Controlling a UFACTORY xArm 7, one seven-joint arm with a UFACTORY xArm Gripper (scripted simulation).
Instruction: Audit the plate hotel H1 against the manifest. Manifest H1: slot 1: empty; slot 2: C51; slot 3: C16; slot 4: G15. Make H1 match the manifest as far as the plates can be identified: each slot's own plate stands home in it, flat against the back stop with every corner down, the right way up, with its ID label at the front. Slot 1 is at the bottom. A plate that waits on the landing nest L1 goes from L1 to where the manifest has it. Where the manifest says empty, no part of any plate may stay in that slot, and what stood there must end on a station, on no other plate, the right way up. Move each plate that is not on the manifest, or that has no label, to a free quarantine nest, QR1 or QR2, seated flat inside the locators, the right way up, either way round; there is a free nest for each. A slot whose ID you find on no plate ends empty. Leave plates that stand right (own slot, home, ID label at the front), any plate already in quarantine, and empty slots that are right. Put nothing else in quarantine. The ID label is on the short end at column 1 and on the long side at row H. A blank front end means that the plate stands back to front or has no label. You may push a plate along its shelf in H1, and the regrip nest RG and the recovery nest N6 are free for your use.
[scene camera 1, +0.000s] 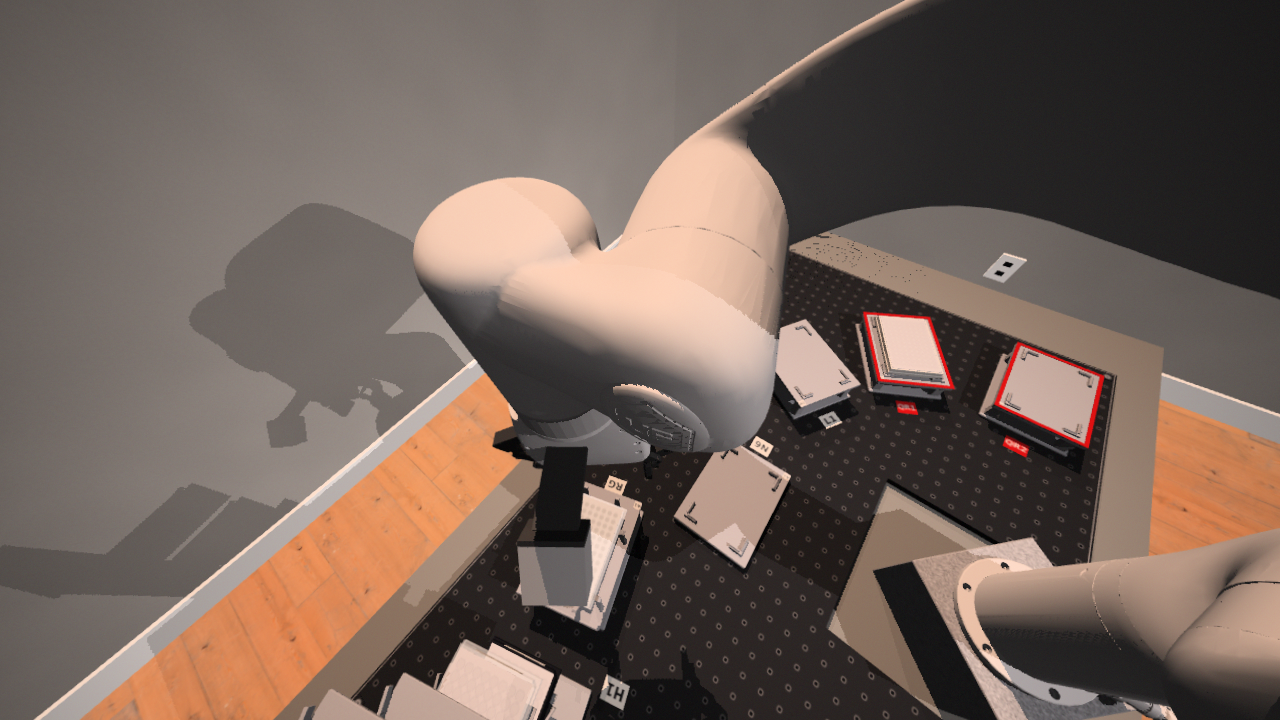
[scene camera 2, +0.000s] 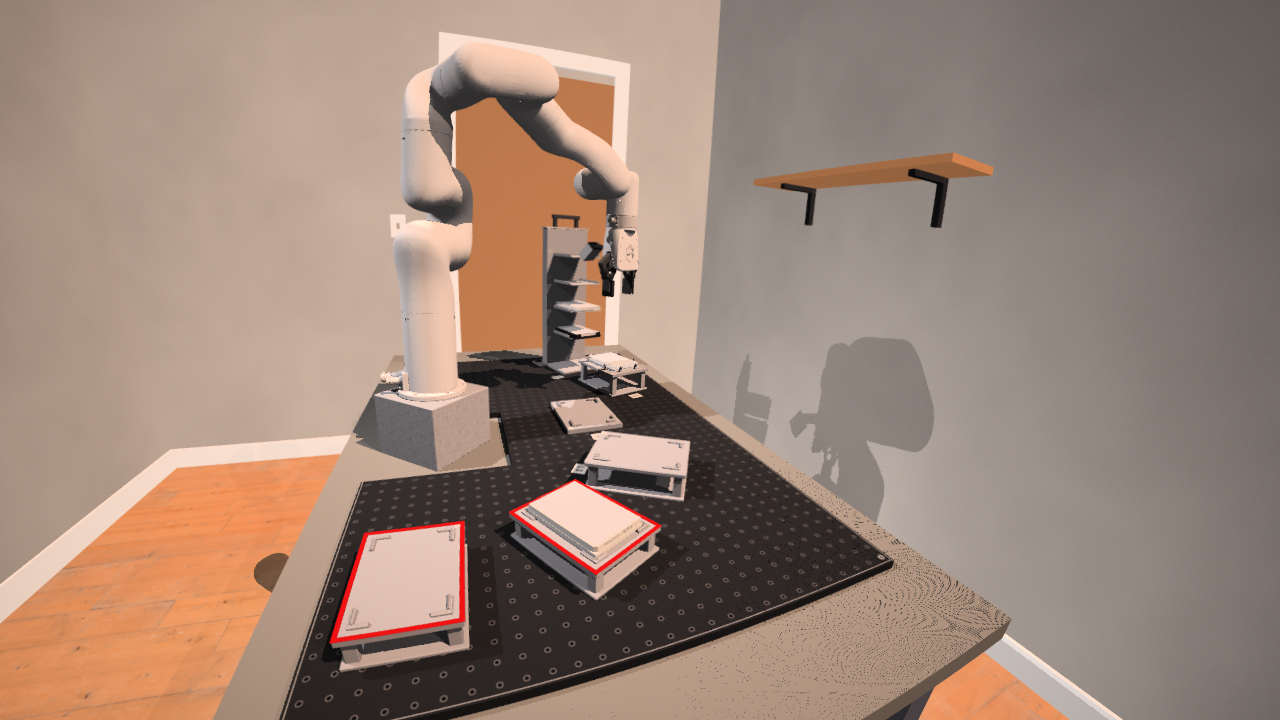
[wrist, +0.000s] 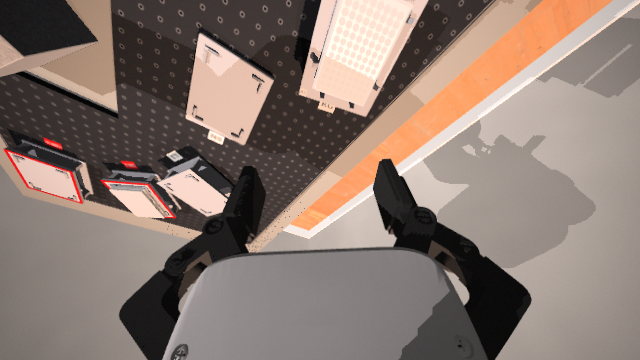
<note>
I see my gripper (scene camera 1: 604, 466), a white well plate (scene camera 2: 594, 524), a recovery nest N6 (scene camera 1: 734, 499), a landing nest L1 (scene camera 1: 803, 360), a quarantine nest QR2 (wrist: 42, 176), a regrip nest RG (scene camera 1: 593, 618) and a quarantine nest QR1 (scene camera 2: 567, 545).
The white well plate shows as well in scene camera 1 (scene camera 1: 907, 347) and in the wrist view (wrist: 138, 200). My gripper shows as well in scene camera 2 (scene camera 2: 618, 295) and in the wrist view (wrist: 318, 176). The recovery nest N6 shows as well in the wrist view (wrist: 222, 89).
</note>
